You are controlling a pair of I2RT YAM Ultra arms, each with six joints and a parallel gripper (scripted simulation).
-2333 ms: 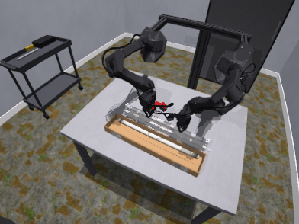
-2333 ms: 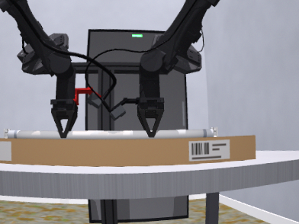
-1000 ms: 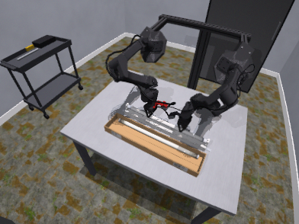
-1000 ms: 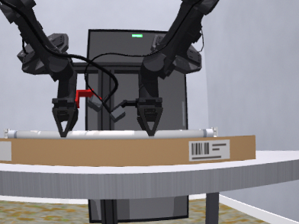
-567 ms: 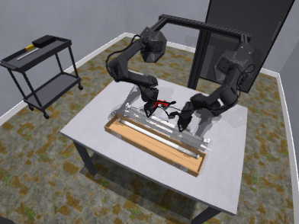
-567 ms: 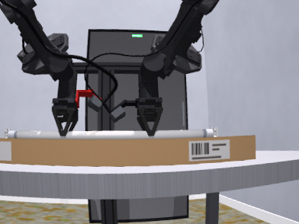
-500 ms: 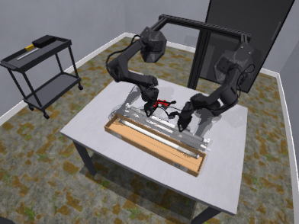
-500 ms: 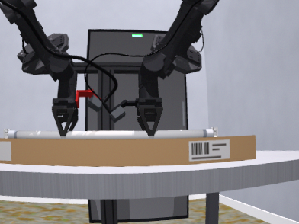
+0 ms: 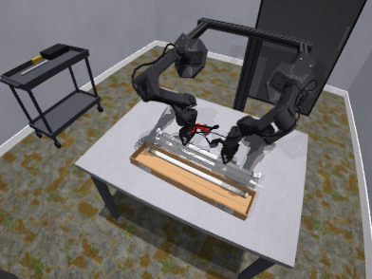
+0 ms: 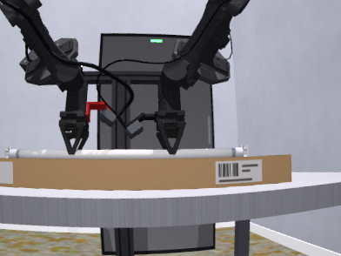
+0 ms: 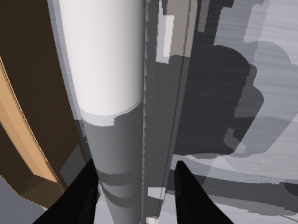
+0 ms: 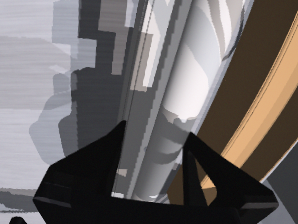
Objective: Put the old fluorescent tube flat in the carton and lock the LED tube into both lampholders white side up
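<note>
Now: left hand 120 mm to the left of the LED tube and 10 mm short of it. Round my left hand: light fixture: 120 mm to the right, 20 mm below, 10 mm ahead; carton: 160 mm ahead, 130 mm to the right, 40 mm below; old fluorescent tube: 130 mm to the right, 110 mm ahead, 50 mm below.
Now: right hand 120 mm to the right of the light fixture, 20 mm short of it and 20 mm above it. The rest, counted from my right hand: carton: 170 mm ahead, 110 mm to the left, 40 mm below; old fluorescent tube: 120 mm ahead, 110 mm to the left, 50 mm below; LED tube: 120 mm to the left, 20 mm ahead.
</note>
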